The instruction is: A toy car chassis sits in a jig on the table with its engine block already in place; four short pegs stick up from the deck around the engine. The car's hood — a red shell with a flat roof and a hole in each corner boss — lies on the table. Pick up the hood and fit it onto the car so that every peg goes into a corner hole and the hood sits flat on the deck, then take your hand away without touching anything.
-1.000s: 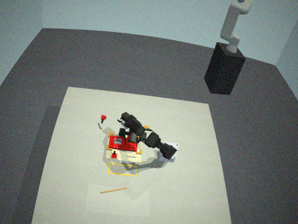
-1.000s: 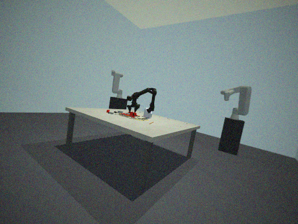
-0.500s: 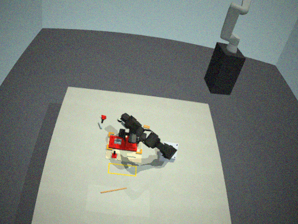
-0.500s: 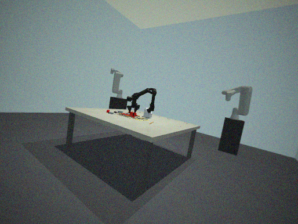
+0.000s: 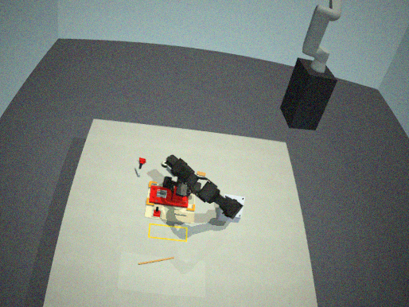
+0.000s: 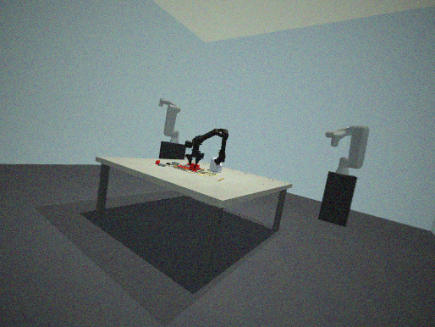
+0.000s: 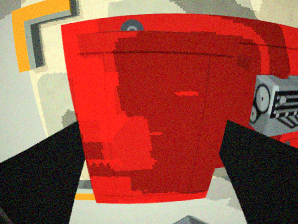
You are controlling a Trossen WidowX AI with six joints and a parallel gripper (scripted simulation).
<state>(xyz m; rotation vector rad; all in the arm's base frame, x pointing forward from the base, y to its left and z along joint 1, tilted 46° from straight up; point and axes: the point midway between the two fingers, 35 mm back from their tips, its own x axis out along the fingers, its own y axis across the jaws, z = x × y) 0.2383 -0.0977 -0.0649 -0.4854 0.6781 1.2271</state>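
My gripper tip is now 9 cm short of the grey engine block and 1 cm above it. The rest, counted from my gripper tip: red hood 1 cm above; orange stick 14 cm ahead, 38 cm to the left, 3 cm below.
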